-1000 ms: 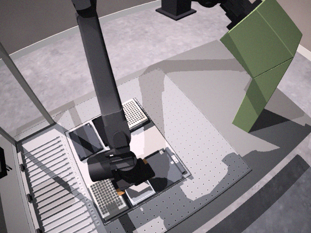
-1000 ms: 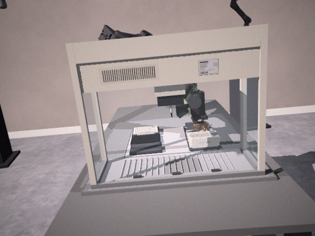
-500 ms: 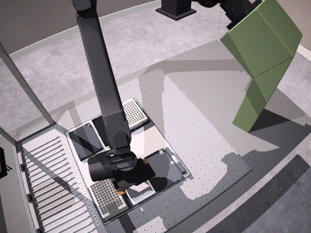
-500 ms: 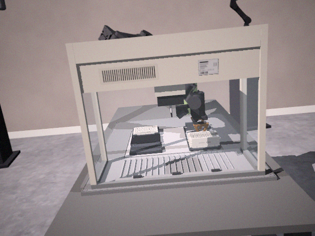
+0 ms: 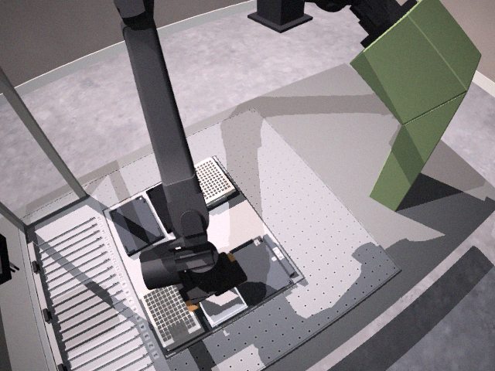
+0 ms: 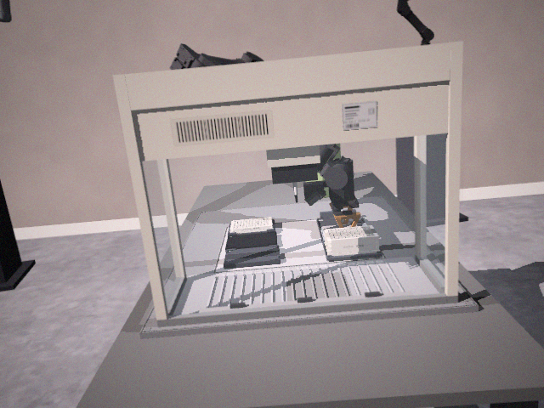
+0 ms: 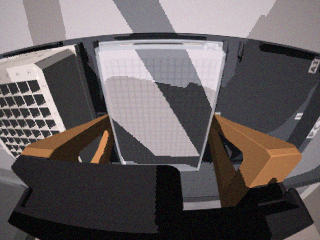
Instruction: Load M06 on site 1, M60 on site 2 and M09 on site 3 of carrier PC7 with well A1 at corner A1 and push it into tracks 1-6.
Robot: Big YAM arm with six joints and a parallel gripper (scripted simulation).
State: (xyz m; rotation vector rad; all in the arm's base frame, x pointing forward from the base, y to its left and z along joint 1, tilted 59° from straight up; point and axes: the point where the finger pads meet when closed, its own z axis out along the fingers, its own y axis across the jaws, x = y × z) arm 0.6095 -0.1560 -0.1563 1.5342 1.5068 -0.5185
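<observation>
The dark carrier PC7 is 10 mm below my hand. The rest, counted from my hand: nest S2: 250 mm to the right, 60 mm behind, 20 mm below; then dark nest S1: 240 mm to the right, 170 mm behind, 20 mm below; then dark nest S3: 270 mm to the right, 50 mm ahead, 20 mm below.
</observation>
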